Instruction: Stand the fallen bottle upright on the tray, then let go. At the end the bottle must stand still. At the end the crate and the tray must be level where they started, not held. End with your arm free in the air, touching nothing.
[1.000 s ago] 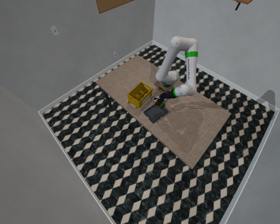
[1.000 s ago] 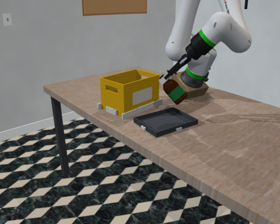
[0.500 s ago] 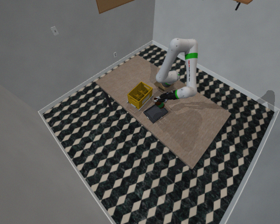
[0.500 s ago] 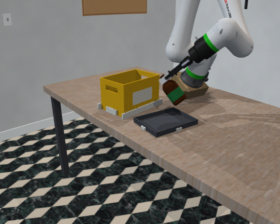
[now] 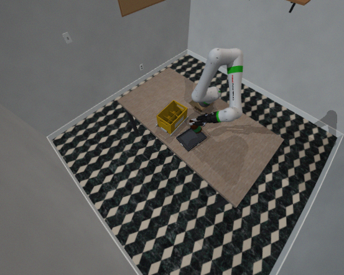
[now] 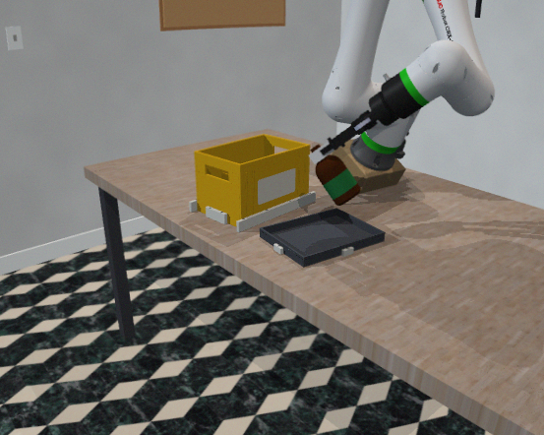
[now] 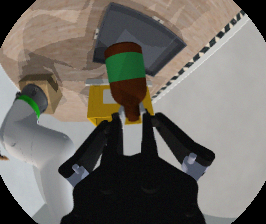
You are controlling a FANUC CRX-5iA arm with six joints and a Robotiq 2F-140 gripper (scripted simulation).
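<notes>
The bottle is 50 mm below my hand, 20 mm to the left of it and 10 mm behind it. From my hand the other things lie so: yellow crate 250 mm to the right, 130 mm below, 20 mm ahead; then dark grey tray 200 mm below, 40 mm ahead, 30 mm to the left.
</notes>
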